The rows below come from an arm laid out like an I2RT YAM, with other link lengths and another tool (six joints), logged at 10 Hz.
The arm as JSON. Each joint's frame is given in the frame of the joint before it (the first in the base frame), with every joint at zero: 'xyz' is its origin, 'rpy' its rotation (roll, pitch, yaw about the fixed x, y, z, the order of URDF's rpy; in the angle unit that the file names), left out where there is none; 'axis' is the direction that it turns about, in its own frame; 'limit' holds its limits. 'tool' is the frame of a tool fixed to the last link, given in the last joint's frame.
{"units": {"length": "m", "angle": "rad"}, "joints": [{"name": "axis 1", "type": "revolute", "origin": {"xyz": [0.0, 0.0, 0.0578]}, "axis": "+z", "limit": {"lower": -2.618, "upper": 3.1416}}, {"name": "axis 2", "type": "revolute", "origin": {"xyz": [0.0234, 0.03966, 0.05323], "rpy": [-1.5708, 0.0, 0.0]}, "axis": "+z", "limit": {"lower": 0.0, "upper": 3.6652}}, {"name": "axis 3", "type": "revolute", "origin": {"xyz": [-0.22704, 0.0, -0.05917], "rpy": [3.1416, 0.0, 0.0]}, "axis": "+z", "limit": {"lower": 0.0, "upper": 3.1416}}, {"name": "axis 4", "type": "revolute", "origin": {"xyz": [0.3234, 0.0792, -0.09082]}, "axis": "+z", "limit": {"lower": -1.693, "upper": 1.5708}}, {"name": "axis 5", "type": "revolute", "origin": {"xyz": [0.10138, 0.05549, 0.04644], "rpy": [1.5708, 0.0, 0.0]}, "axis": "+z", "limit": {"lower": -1.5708, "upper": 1.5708}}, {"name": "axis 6", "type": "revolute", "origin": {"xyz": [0.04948, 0.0, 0.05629], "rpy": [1.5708, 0.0, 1.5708]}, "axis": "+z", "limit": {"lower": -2.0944, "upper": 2.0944}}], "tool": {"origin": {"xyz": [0.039, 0.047, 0.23], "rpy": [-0.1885, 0.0, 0.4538]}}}
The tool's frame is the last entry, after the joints.
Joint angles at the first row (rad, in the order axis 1, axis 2, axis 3, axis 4, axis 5, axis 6):
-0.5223 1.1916 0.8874 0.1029 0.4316 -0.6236
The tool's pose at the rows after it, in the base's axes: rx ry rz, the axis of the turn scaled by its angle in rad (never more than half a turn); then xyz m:
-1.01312 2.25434 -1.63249 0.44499 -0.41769 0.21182
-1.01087 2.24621 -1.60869 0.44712 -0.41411 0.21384
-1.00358 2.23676 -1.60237 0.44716 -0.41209 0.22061
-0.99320 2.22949 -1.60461 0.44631 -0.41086 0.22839
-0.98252 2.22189 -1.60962 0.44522 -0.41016 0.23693
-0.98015 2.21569 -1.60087 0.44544 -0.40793 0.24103
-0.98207 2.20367 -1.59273 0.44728 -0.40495 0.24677
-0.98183 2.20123 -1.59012 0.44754 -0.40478 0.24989
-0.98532 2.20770 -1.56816 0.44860 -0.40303 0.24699
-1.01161 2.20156 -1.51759 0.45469 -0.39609 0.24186
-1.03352 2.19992 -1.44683 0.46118 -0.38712 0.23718
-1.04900 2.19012 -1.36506 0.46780 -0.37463 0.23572
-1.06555 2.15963 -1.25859 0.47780 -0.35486 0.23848
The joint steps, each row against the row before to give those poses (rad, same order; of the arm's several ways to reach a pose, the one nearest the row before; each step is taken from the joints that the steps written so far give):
-0.0015 -0.0018 0.0086 -0.0363 -0.0278 0.0146
0.0000 -0.0104 0.0085 -0.0244 -0.0164 0.0167
-0.0004 -0.0128 0.0091 -0.0175 -0.0080 0.0085
0.0007 -0.0106 0.0092 -0.0124 -0.0005 0.0051
0.0001 -0.0095 0.0105 -0.0110 0.0002 0.0033
0.0002 -0.0092 0.0075 -0.0163 -0.0076 0.0073
0.0014 -0.0078 0.0107 -0.0157 -0.0108 0.0050
-0.0012 -0.0006 0.0092 -0.0093 -0.0040 0.0017
0.0000 0.0024 0.0097 -0.0214 -0.0076 0.0112
0.0001 -0.0011 0.0142 -0.0395 -0.0353 0.0155
-0.0002 0.0037 0.0320 -0.0621 -0.0421 0.0277
0.0000 -0.0014 0.0383 -0.0712 -0.0518 0.0357
0.0002 -0.0046 0.0502 -0.0832 -0.0787 0.0461

